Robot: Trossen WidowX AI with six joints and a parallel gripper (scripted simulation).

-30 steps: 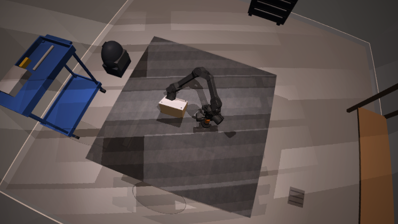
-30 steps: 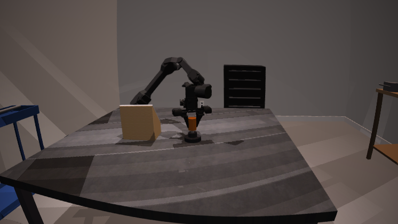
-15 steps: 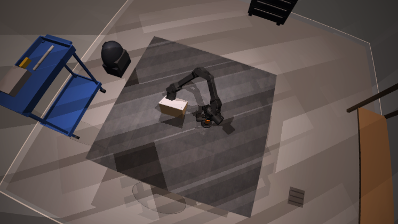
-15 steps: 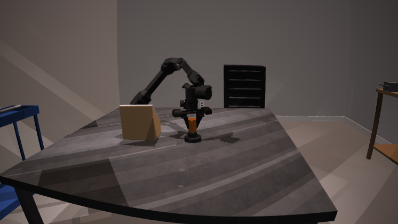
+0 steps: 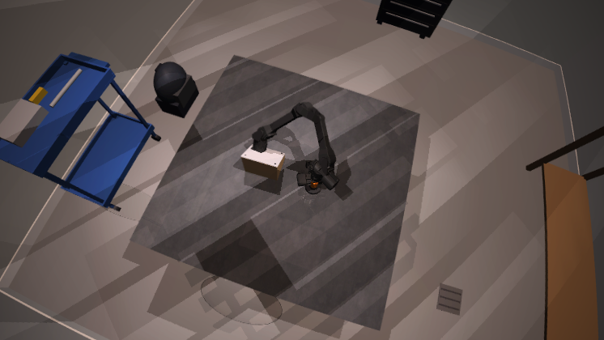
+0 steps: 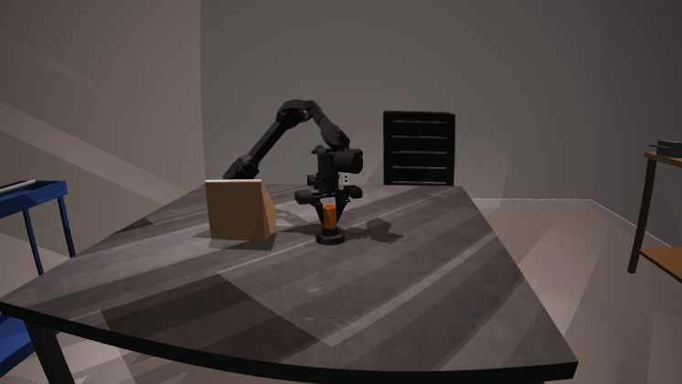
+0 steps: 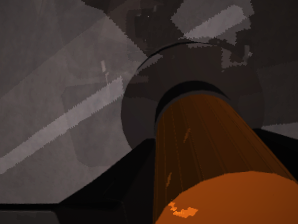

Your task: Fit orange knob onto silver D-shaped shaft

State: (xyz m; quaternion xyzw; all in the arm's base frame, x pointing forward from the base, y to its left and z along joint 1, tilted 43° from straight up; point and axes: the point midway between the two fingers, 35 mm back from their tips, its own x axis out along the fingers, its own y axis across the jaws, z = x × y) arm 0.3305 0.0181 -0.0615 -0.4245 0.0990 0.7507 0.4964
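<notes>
The round dark pedestal lies 2 cm below my gripper tip. From my gripper tip the other things lie so: orange knob: 3 cm above.
</notes>
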